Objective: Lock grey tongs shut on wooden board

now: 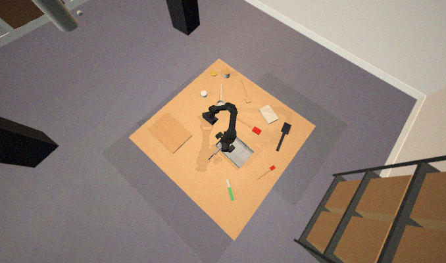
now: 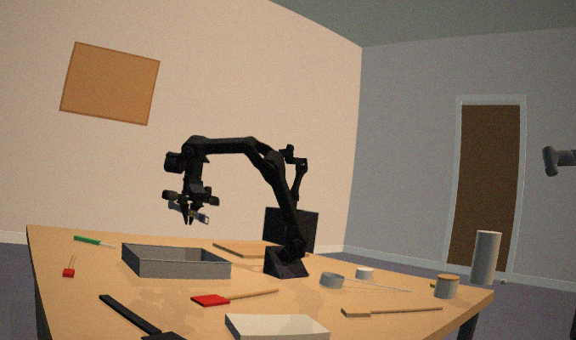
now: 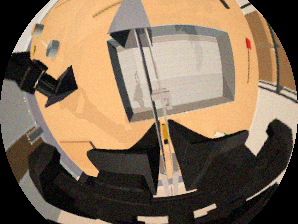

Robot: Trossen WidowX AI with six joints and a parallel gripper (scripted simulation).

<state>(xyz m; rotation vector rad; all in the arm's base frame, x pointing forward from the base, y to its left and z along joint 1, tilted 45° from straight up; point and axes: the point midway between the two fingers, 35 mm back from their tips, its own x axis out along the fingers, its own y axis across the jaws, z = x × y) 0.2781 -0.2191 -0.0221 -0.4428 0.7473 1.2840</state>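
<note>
My gripper tip is 520 mm past the wooden board, 170 mm to the left of it and 130 mm above it. From my gripper tip the other things lie so: grey roasting tin: 110 mm below, 80 mm ahead, 50 mm to the left; red spatula: 340 mm to the left, 130 mm below, 90 mm ahead; green-handled tool: 260 mm to the right, 240 mm ahead, 130 mm below.
</note>
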